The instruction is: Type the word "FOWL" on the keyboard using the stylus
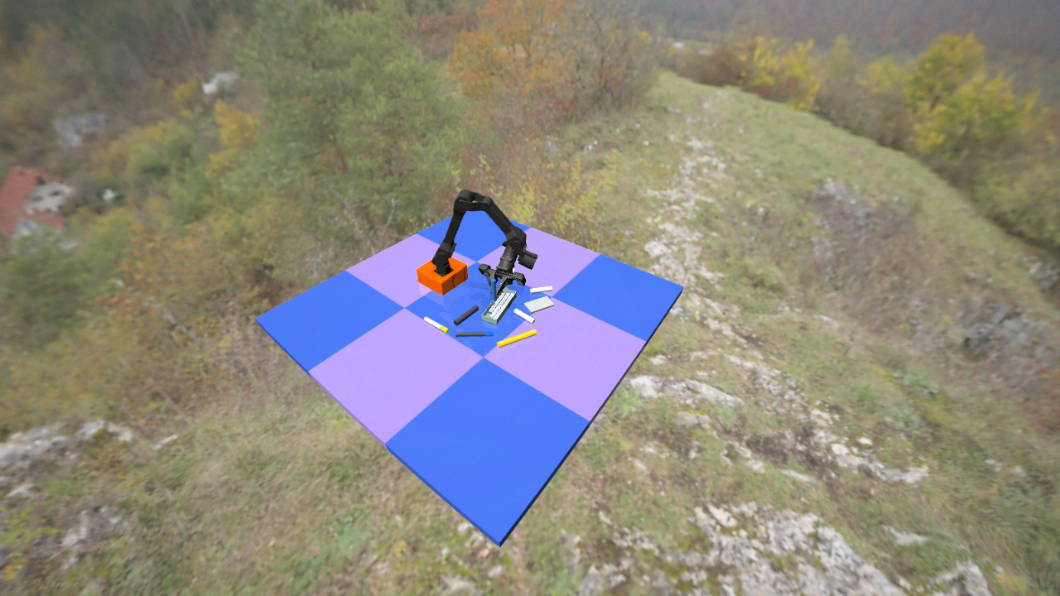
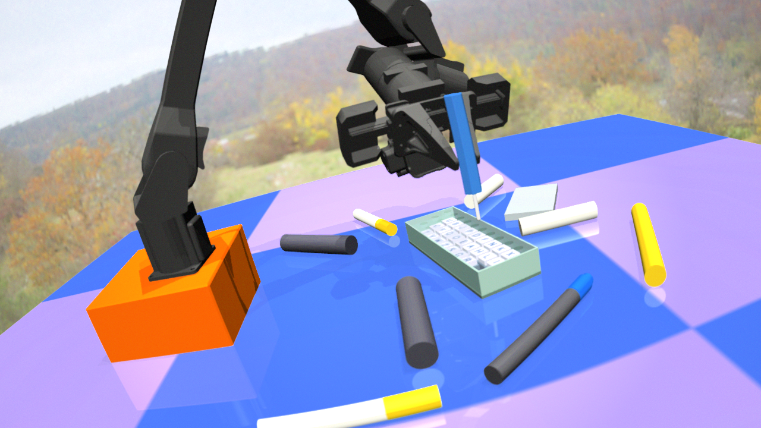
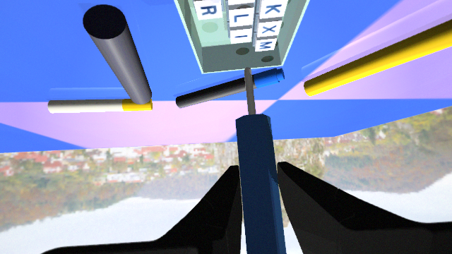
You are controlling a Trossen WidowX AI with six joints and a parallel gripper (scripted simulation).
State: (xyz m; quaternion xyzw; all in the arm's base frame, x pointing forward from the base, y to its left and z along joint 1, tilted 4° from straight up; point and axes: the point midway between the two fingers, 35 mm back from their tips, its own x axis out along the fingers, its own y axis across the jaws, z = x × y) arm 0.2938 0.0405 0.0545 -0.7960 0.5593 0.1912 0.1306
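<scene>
Now: gripper tip 90 mm above the keyboard end wall, 40 mm to the right of it and 20 mm past it. Also, from my gripper tip: yellow stick: 160 mm ahead, 100 mm below, 40 mm to the right; then blue stylus: 10 mm below; then stylus tip: 50 mm below.
</scene>
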